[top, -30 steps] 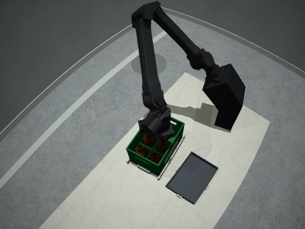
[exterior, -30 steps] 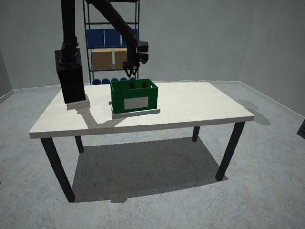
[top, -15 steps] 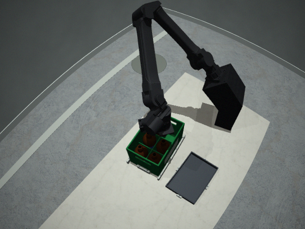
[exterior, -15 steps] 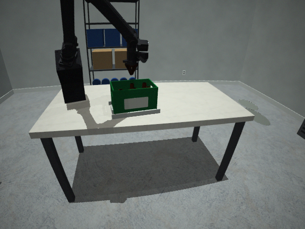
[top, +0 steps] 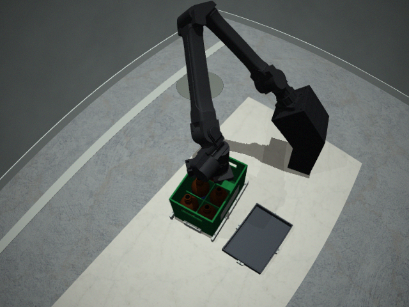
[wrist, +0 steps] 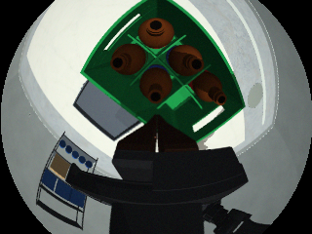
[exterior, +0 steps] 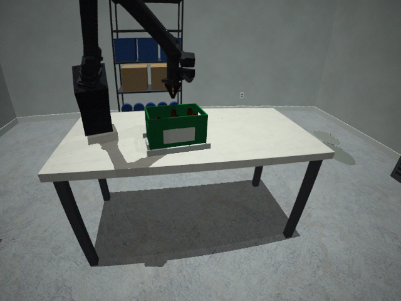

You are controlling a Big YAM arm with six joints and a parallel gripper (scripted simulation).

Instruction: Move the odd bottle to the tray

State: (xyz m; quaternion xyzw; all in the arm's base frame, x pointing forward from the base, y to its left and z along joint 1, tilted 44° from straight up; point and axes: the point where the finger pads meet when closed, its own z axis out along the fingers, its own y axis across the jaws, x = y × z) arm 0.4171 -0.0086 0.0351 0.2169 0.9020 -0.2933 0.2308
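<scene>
Right now my hand is 10 mm short of the crate, 40 mm to the left of it and 150 mm above it. The rest, counted from my hand: tray 10 mm ahead, 230 mm to the left, 220 mm below.
</scene>
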